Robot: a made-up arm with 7 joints.
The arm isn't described. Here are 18 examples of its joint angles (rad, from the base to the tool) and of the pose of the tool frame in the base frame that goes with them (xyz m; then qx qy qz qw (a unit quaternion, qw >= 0)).
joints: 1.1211 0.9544 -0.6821 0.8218 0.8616 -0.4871 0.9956
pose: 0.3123 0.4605 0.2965 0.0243 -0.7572 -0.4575 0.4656
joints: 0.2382 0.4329 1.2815 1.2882 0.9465 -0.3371 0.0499
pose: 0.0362 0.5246 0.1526 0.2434 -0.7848 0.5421 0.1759
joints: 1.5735 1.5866 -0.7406 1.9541 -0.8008 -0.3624 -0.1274
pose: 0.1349 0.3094 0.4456 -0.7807 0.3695 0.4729 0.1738
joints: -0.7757 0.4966 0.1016 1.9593 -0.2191 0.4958 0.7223
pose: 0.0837 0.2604 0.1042 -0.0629 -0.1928 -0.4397 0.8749
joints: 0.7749 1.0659 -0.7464 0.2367 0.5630 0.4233 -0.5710
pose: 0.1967 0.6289 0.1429 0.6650 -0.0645 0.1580 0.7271
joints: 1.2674 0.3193 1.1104 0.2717 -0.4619 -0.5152 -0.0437
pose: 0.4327 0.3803 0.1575 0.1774 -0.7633 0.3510 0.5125
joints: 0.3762 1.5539 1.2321 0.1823 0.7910 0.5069 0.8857
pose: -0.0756 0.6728 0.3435 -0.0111 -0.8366 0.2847 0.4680
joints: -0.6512 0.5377 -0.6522 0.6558 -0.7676 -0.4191 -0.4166
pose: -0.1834 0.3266 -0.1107 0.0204 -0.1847 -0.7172 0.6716
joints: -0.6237 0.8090 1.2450 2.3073 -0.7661 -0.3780 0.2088
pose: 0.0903 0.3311 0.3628 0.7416 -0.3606 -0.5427 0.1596
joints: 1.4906 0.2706 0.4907 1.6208 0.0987 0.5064 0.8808
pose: 0.1665 0.3508 0.4562 0.0246 -0.9540 -0.1945 0.2270
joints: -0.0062 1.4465 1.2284 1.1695 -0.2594 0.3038 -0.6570
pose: 0.0422 0.5560 0.5197 0.8632 -0.3645 0.3107 0.1597
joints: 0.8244 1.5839 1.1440 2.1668 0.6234 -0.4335 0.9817
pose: -0.1428 0.2513 0.4487 -0.6582 0.4653 0.5426 0.2362
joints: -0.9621 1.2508 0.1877 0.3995 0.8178 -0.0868 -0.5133
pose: -0.0170 0.6749 0.1949 0.7289 0.0063 -0.0004 0.6846
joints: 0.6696 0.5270 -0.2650 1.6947 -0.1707 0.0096 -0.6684
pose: 0.2995 0.2201 0.3076 0.4163 -0.8551 0.0167 0.3086
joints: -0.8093 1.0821 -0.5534 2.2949 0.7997 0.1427 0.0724
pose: 0.0660 0.1766 0.1592 -0.3698 -0.2642 -0.3020 0.8380
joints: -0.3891 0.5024 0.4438 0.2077 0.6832 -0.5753 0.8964
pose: -0.1485 0.4530 -0.0663 0.0469 -0.3916 0.1063 0.9128
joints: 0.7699 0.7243 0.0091 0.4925 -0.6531 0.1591 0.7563
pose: 0.2882 0.4915 0.1072 0.2356 -0.2249 -0.3320 0.8852
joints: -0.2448 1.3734 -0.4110 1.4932 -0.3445 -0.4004 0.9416
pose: 0.1678 0.4063 0.1467 -0.0321 -0.0044 -0.8784 0.4768
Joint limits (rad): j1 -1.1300..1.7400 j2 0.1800..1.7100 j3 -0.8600..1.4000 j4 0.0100..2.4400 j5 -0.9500..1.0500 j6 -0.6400..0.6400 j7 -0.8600..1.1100
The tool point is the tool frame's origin. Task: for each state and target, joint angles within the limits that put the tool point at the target. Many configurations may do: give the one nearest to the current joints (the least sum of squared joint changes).
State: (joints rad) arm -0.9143 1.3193 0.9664 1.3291 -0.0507 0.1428 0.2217
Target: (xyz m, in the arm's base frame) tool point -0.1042 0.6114 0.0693
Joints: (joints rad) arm -0.5010 0.8844 0.8676 0.3443 -0.1272 0.1983 -0.1502
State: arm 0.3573 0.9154 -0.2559 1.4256 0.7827 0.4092 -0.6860
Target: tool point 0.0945 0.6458 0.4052
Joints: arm 0.6071 1.4915 0.0679 0.6852 0.8087 0.4298 -0.7490
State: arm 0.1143 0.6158 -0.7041 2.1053 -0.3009 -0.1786 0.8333
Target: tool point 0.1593 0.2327 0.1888
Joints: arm -0.0133 1.1079 -0.5094 2.0546 -0.2949 -0.1938 0.9301
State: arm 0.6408 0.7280 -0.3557 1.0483 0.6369 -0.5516 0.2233
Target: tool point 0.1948 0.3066 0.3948
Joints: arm 0.7204 0.8994 -0.0399 1.8086 0.6541 -0.5993 0.2761
